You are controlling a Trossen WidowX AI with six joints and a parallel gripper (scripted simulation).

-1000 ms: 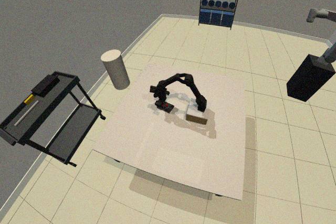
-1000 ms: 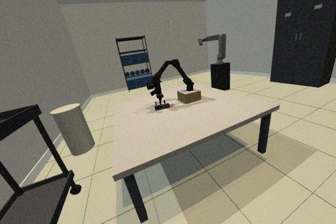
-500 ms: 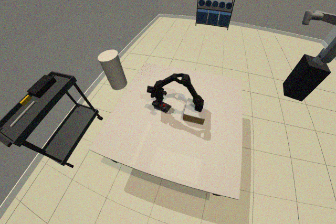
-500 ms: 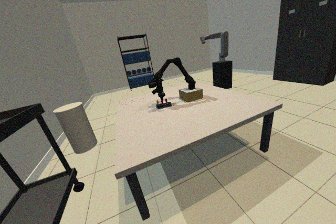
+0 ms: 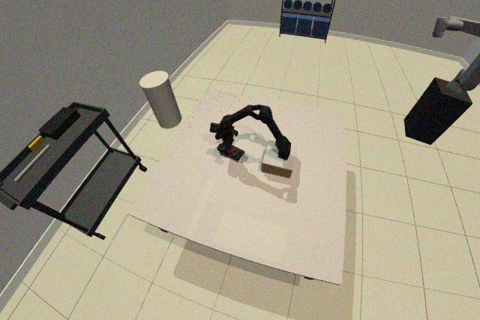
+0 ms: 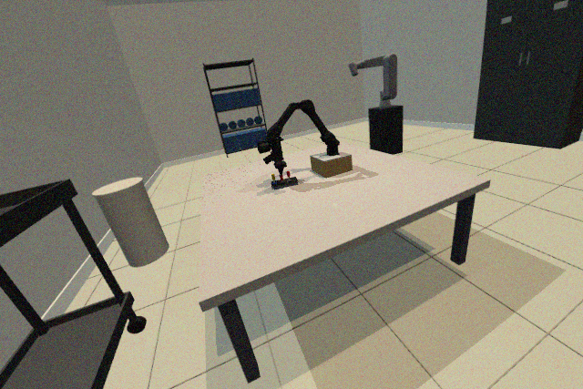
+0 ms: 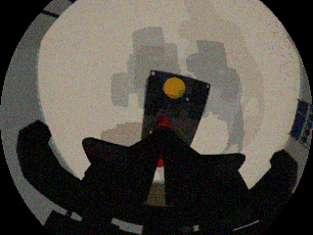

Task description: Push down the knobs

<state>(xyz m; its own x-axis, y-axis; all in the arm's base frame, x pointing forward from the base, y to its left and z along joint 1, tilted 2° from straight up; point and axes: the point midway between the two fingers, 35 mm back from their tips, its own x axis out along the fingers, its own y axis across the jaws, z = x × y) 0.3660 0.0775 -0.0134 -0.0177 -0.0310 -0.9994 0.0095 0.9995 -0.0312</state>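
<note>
Right now my gripper tip is 50 mm short of the knob and 20 mm above it.
</note>
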